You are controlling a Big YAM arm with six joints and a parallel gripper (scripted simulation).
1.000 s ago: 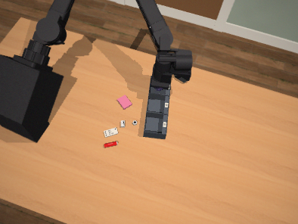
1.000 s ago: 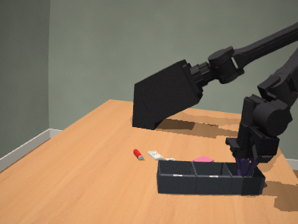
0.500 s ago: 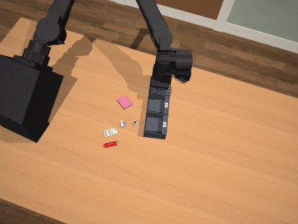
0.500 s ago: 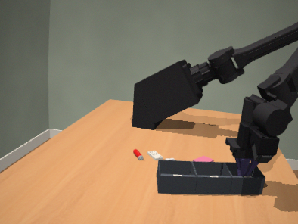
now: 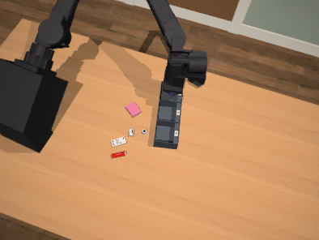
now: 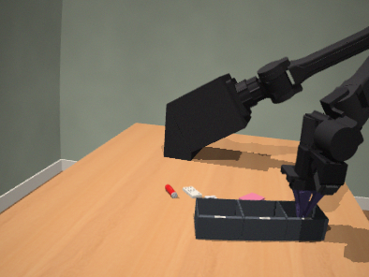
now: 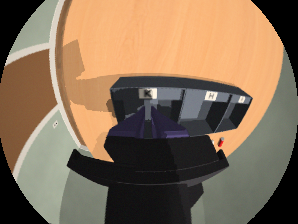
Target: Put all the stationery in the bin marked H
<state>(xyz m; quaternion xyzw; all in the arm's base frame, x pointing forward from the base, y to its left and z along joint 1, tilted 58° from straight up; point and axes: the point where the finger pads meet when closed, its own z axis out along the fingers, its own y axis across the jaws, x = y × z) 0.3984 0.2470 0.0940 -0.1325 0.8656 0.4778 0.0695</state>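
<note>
My gripper is now 180 mm to the left of the black-and-white ring, 30 mm past it and 30 mm above it. Round my hand: dark three-part bin row: 80 mm to the right, 30 mm ahead, 10 mm below; then white domino-like tile: 250 mm to the right, 90 mm behind, 30 mm below; then pink sticky-note pad: 110 mm to the right, 100 mm behind, 30 mm below.
</note>
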